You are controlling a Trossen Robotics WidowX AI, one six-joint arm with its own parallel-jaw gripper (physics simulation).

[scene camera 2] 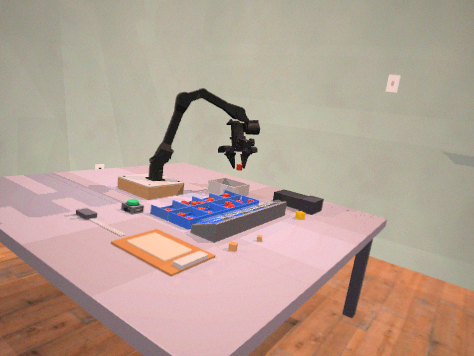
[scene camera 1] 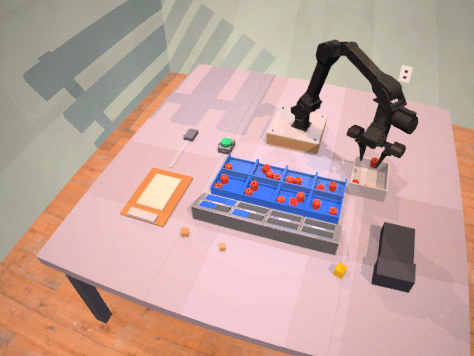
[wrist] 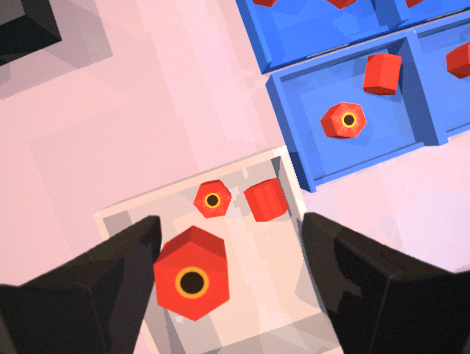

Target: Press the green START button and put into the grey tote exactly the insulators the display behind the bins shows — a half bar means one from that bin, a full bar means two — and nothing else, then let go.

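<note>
My gripper [scene camera 1: 371, 161] [scene camera 2: 239, 167] [wrist: 232, 225] is open above the grey tote [scene camera 1: 367, 188] [wrist: 165, 191]. A red insulator [scene camera 1: 374, 162] [scene camera 2: 239, 167] [wrist: 192, 260] is between the fingers, nearer the left one in the wrist view and not clamped. Two red insulators lie in the tote, one with its hole up [wrist: 212, 189] and one on its side [wrist: 267, 200]. The blue bins [scene camera 1: 320, 216] [scene camera 2: 177, 220] hold several insulators. The display [scene camera 1: 265, 229] shows a full and a half blue bar in its first window, a half bar in its second. The START button [scene camera 1: 226, 142] [scene camera 2: 133, 202] is green.
A black block [scene camera 1: 395, 257] [scene camera 2: 300, 201] stands beyond the display's far end. A yellow cube [scene camera 1: 340, 270] [scene camera 2: 300, 215] and two small orange cubes [scene camera 1: 185, 232] [scene camera 1: 222, 247] lie on the table. An orange board [scene camera 1: 172, 210] and a small grey block [scene camera 1: 190, 134] lie towards the left.
</note>
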